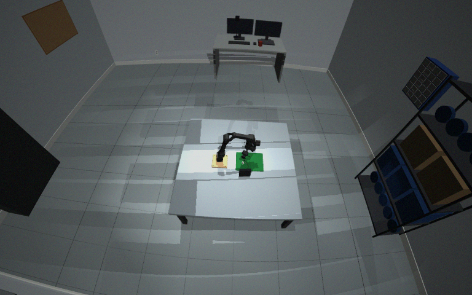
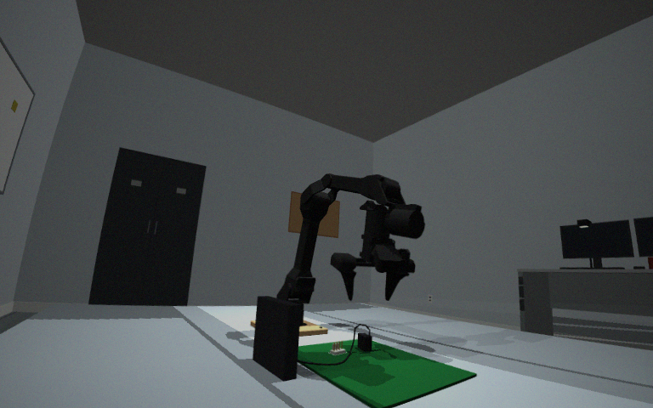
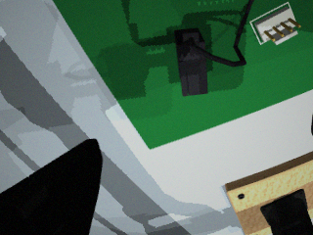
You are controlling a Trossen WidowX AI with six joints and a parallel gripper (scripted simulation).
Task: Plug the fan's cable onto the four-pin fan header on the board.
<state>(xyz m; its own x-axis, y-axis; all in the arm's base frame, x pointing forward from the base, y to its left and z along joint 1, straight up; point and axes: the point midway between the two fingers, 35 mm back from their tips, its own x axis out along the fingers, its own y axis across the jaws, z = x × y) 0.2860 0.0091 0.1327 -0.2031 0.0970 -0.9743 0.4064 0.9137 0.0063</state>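
My gripper tip is now 1 cm past the black fan plug and 9 cm above it. From my gripper tip the other things lie so: green board: 5 cm ahead, 6 cm to the right, 13 cm below; then black fan: 2 cm behind, 22 cm to the right, 5 cm below; then four-pin header: 2 cm behind, 7 cm to the right, 11 cm below.
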